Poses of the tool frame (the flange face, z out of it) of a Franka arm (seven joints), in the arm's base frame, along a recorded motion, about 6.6 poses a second.
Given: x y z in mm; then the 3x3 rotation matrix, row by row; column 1 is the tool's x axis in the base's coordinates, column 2 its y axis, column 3 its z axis. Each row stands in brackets.
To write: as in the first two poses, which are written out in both.
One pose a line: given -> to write
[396 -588 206], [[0.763 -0.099 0.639], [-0.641 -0.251 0.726], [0.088 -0.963 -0.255]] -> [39.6 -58.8 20.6], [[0.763 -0.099 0.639], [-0.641 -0.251 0.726], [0.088 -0.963 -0.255]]
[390 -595 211], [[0.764 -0.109 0.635], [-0.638 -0.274 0.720], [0.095 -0.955 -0.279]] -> [39.0 -59.5 21.1], [[0.764 -0.109 0.635], [-0.638 -0.274 0.720], [0.095 -0.955 -0.279]]
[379 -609 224], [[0.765 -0.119 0.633], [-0.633 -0.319 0.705], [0.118 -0.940 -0.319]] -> [37.9 -60.9 22.4], [[0.765 -0.119 0.633], [-0.633 -0.319 0.705], [0.118 -0.940 -0.319]]
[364 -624 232], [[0.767 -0.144 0.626], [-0.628 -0.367 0.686], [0.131 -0.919 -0.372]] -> [36.4 -62.4 23.2], [[0.767 -0.144 0.626], [-0.628 -0.367 0.686], [0.131 -0.919 -0.372]]
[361 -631 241], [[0.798 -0.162 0.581], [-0.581 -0.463 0.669], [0.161 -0.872 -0.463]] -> [36.1 -63.1 24.1], [[0.798 -0.162 0.581], [-0.581 -0.463 0.669], [0.161 -0.872 -0.463]]
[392 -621 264], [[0.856 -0.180 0.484], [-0.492 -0.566 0.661], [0.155 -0.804 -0.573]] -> [39.2 -62.1 26.4], [[0.856 -0.180 0.484], [-0.492 -0.566 0.661], [0.155 -0.804 -0.573]]
